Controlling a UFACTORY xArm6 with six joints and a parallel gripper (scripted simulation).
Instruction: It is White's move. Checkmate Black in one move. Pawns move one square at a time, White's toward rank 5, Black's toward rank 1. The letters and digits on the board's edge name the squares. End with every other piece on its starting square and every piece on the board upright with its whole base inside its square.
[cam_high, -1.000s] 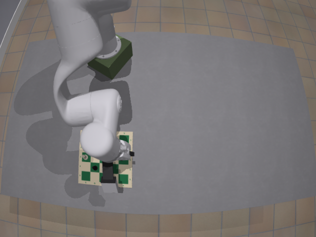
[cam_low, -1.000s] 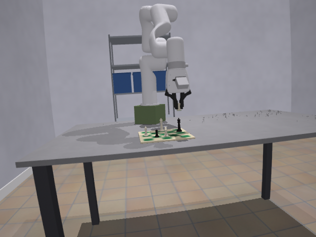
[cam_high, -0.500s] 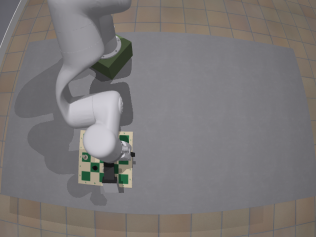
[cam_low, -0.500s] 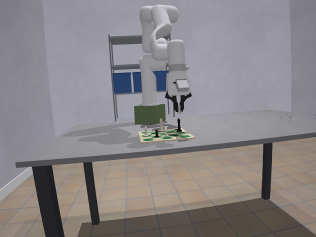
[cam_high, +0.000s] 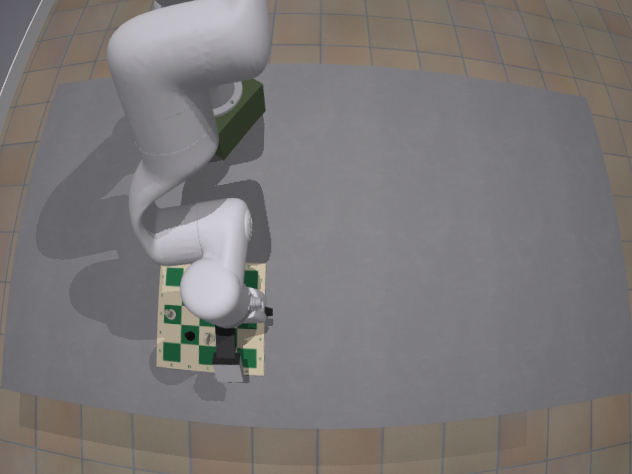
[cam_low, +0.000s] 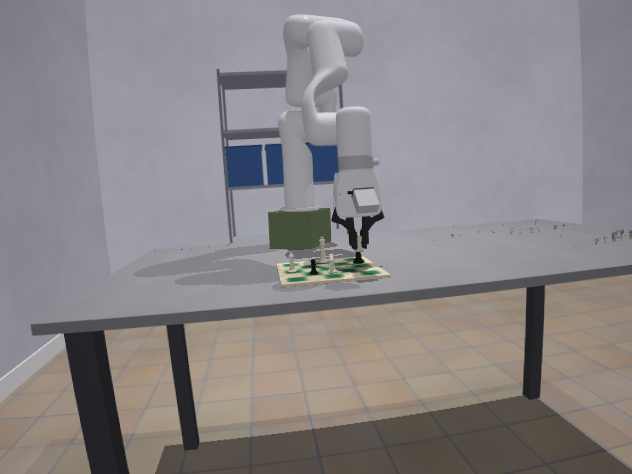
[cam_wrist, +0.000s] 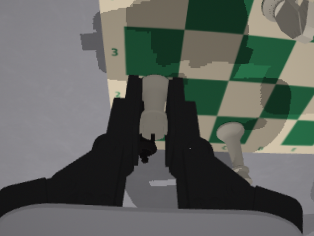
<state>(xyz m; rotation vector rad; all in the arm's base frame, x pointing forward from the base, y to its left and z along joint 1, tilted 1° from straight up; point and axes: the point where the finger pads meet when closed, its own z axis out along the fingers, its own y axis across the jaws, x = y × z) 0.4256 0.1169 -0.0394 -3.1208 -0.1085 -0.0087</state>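
The black king is 30 mm behind my hand and 30 mm below it. The rest, counted from my hand: white pawn 10 mm below; green-and-cream chessboard 10 mm ahead, 70 mm to the right, 60 mm below; white knight 50 mm ahead, 70 mm to the right, 40 mm below.
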